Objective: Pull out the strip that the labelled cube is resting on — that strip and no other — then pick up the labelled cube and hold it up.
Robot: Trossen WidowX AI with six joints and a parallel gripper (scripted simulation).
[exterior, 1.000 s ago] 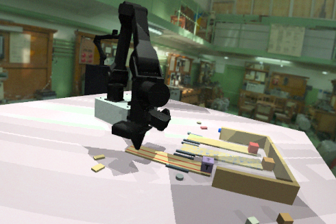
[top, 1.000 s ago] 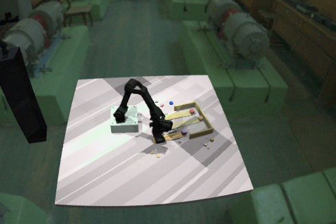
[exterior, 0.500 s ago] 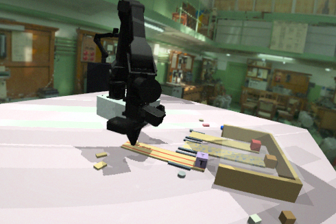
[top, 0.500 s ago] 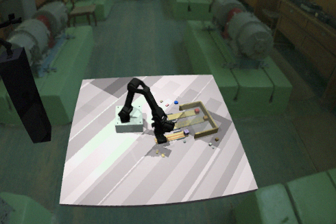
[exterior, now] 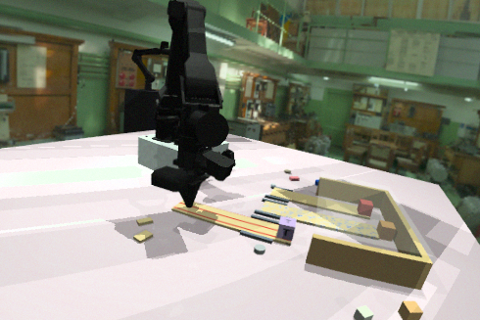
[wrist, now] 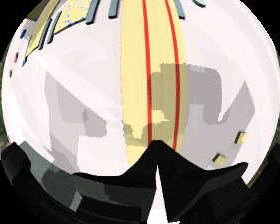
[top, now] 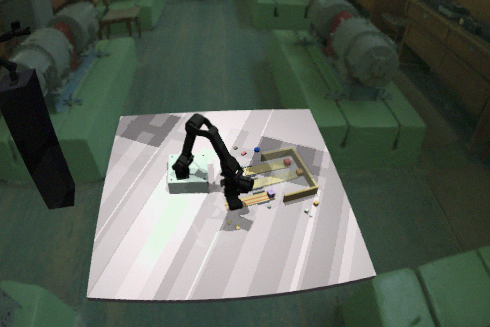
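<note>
Now: the red-lined strip 100 mm ahead of my gripper tip. Round my gripper tip: small disc (180 mm ahead, 60 mm to the right); then cube (210 mm ahead, 10 mm to the left, 20 mm above).
</note>
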